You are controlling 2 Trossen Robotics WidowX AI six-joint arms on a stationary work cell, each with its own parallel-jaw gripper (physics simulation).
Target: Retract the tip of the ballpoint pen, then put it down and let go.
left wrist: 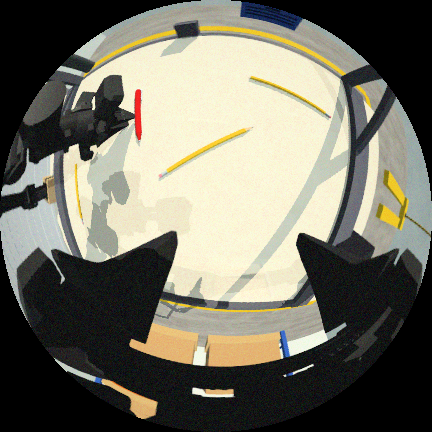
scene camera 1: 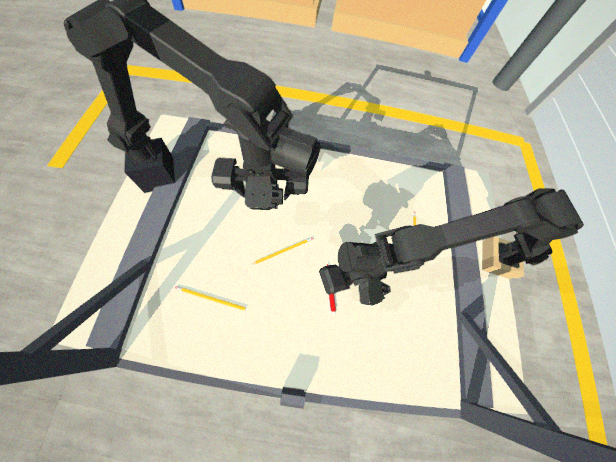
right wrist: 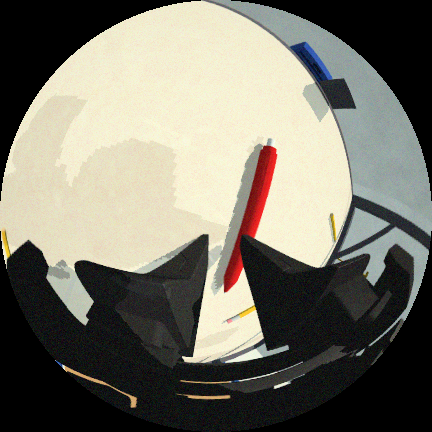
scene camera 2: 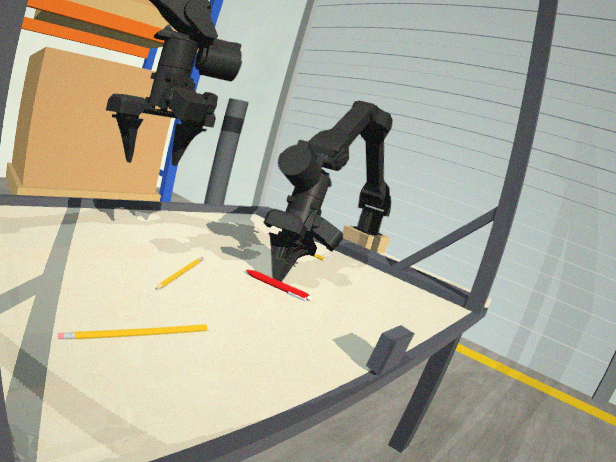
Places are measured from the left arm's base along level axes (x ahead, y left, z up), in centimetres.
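Pixels of known places: left gripper, fingertip midpoint: [left wrist: 240,238] [scene camera 2: 152,163]; right gripper, fingertip midpoint: [left wrist: 130,119] [right wrist: 224,240] [scene camera 2: 276,280]; left arm's base at its link origin: [scene camera 1: 143,154]; right arm's base at its link origin: [left wrist: 45,190] [scene camera 1: 508,255] [scene camera 2: 367,231].
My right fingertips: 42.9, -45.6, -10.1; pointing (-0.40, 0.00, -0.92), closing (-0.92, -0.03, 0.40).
Note:
Ahead of a thing's pixels: the offset from my right fingertips to its middle, as dx, dy, dz. Level surfaces: height alone.
A red pen {-2.0, -0.7, +0.0} [scene camera 1: 332,302] [scene camera 2: 295,291] [left wrist: 138,112] [right wrist: 260,200] lies flat on the cream table top {dz -0.5} [scene camera 1: 240,345] [scene camera 2: 225,380]. In the right wrist view a pale button stands out of its upper end, and the tapered lower end shows plain red with no point visible. My right gripper [scene camera 2: 280,280] [left wrist: 130,119] [right wrist: 224,240] is partly open and empty, low at the pen. In the right wrist view one fingertip overlaps the pen's edge; whether they touch is unclear. My left gripper [scene camera 2: 153,162] [left wrist: 240,238] is wide open and empty, high above the table.
One yellow pencil {-11.8, +12.5, -0.2} [scene camera 1: 283,250] [scene camera 2: 180,273] [left wrist: 207,150] lies near the table's middle. Another pencil {-32.6, +4.8, -0.2} [scene camera 1: 212,298] [scene camera 2: 140,331] [left wrist: 290,95] lies apart from it. A third pencil {+27.9, +6.3, -0.2} [scene camera 1: 414,218] [left wrist: 78,192] lies beyond my right arm. A dark block {-18.0, -21.9, +2.6} [scene camera 1: 293,397] [scene camera 2: 390,350] [right wrist: 342,94] stands at the table's edge.

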